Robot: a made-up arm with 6 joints.
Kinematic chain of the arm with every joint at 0, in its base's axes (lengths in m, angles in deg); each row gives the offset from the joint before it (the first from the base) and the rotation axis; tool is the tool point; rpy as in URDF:
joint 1: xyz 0 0 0.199 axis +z
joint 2: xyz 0 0 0 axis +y
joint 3: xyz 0.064 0 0.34 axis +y
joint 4: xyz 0.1 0 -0.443 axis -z
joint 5: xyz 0 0 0 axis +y
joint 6: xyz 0.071 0 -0.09 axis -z
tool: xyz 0 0 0 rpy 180 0 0
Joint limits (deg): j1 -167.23..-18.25 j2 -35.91..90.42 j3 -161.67..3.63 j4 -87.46..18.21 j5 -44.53..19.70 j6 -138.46..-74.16
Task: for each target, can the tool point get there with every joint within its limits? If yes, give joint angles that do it. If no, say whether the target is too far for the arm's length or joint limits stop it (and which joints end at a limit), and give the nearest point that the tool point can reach.
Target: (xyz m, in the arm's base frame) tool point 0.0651 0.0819 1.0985
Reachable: yes | joints -121.83 -23.09 -143.15 -11.05 4.69 -112.00
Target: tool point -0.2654 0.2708 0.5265
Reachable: no: joint limits stop it (at a limit: joint 1, joint 2, joint 4, joint 5) | nearest point -0.3535 -0.0437 0.5330 | short by 0.327 m
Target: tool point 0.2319 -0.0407 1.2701
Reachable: no: too far | nearest point 0.1891 -0.0467 1.0917 | short by 0.184 m
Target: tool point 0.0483 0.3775 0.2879
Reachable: no: joint limits stop it (at a limit: joint 2, joint 3, joint 4, joint 5) | nearest point 0.0280 0.2192 0.0701 | short by 0.270 m
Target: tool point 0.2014 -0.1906 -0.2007
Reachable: yes | joints -60.42 60.26 -34.54 -50.49 -28.19 -121.72
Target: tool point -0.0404 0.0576 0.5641
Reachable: no: joint limits stop it (at a limit: joint 1, joint 2, joint 4, joint 5) | nearest point -0.3334 -0.0391 0.6561 | short by 0.322 m
